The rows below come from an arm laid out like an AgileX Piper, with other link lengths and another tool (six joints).
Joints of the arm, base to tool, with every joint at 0 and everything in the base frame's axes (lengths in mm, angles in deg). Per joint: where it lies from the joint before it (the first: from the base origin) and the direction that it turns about. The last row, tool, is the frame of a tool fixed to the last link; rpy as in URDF.
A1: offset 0 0 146.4 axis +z
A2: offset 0 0 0 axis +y
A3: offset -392.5 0 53.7 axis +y
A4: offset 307.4 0 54.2 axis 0.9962 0 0.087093
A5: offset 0 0 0 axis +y
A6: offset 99.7 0 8.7 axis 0.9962 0 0.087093
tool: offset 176.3 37 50.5 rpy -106.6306 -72.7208 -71.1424
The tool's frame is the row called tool.
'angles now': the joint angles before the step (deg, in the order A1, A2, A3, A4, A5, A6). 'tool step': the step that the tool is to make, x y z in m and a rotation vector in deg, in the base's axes. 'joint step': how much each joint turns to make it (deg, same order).
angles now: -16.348, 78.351, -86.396, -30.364, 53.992, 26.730
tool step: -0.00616, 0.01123, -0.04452, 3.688, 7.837, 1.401
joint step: 0.000, 1.199, 0.507, 4.354, 5.530, -5.015
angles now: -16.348, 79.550, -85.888, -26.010, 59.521, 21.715
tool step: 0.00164, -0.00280, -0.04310, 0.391, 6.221, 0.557
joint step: -0.008, 2.092, 2.281, -0.435, 1.188, -1.673
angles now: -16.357, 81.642, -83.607, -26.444, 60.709, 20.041
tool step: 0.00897, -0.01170, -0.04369, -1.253, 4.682, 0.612
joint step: -0.414, 2.850, 3.274, -2.381, -2.319, -0.157
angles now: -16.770, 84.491, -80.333, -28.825, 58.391, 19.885
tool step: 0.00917, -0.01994, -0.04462, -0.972, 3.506, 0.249
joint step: -1.707, 3.402, 3.231, -2.184, -4.037, 0.203
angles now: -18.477, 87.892, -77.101, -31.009, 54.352, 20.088
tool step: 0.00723, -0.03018, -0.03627, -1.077, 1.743, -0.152
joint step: -3.110, 3.487, 2.303, -2.141, -5.254, 0.164
